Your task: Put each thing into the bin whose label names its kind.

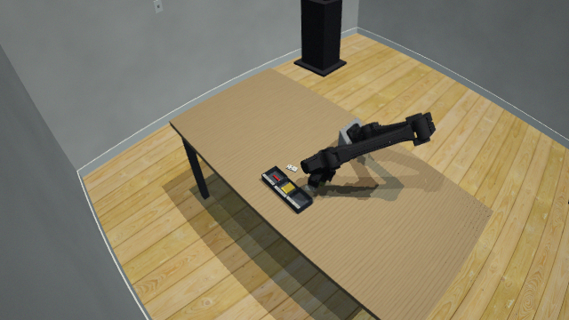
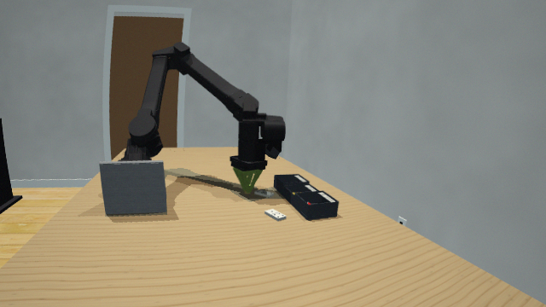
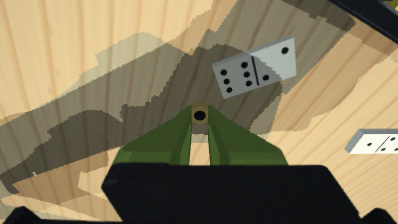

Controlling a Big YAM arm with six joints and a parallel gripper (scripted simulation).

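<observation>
Right now my hand is 130 mm short of the long black bin, 90 mm to the left of it and 10 mm below it. Also, from my hand: yellow block (120 mm ahead, 100 mm to the right); small nut (10 mm below); red battery (170 mm to the right, 110 mm ahead).
</observation>
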